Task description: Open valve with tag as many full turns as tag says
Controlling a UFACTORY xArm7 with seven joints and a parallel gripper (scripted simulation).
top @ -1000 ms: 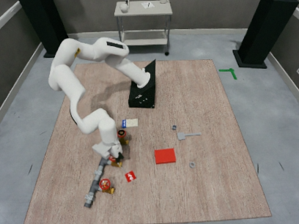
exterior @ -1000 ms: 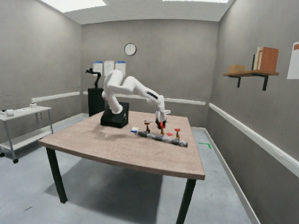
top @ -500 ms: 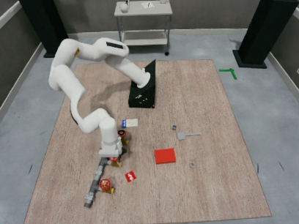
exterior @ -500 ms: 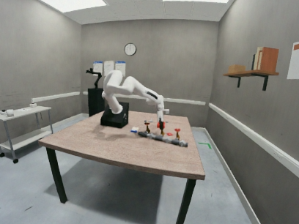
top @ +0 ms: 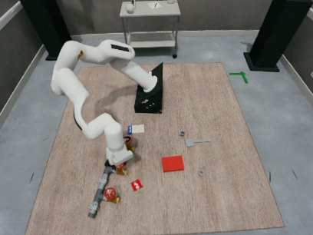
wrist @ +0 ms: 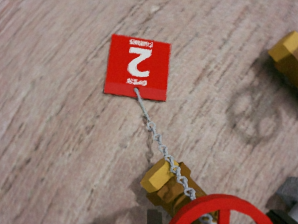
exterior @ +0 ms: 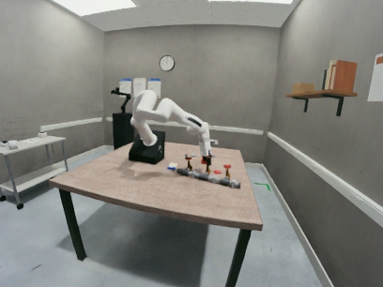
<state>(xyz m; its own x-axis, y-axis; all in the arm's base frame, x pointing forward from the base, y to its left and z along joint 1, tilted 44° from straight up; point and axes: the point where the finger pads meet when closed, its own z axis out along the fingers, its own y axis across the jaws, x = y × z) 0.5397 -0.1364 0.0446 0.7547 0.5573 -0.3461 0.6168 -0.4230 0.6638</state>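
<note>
The red square tag is 10 cm below my hand, 9 cm to the left of it and 7 cm ahead of it. The rest, counted from my hand: grey key-shaped tool 43 cm to the left, 21 cm behind, 10 cm below; white card 28 cm behind, 10 cm below, 5 cm to the left; red block 29 cm to the left, 9 cm below, 6 cm behind.
</note>
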